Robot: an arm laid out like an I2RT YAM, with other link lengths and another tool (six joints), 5 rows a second.
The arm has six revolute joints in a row. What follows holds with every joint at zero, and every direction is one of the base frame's.
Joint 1 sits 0.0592 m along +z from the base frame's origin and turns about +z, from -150 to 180 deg.
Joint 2 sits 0.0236 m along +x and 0.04 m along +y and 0.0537 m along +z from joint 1 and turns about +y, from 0 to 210 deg.
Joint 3 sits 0.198 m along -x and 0.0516 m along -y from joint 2 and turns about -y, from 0 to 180 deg.
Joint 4 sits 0.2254 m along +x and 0.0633 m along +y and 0.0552 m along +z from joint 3 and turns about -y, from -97 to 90 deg.
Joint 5 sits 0.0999 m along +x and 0.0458 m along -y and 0.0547 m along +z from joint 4 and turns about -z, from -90 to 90 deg.
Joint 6 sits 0.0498 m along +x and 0.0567 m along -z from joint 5 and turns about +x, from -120 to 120 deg.
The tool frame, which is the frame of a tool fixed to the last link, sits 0.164 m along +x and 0.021 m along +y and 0.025 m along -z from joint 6; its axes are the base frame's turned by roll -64.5, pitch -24.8 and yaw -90 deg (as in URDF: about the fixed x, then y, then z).
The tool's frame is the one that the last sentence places.
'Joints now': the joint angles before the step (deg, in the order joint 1, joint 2, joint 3, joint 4, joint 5, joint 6). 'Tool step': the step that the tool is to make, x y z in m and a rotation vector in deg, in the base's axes. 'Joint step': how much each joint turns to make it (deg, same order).
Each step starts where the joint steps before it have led.
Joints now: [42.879, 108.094, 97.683, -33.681, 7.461, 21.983]
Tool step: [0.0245, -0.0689, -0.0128, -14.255, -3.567, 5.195]
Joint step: [-6.258, -0.661, 0.601, -5.141, 1.627, -17.598]
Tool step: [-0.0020, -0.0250, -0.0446, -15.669, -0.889, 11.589]
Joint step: [-0.057, 4.198, -1.024, -0.246, 2.791, -17.593]
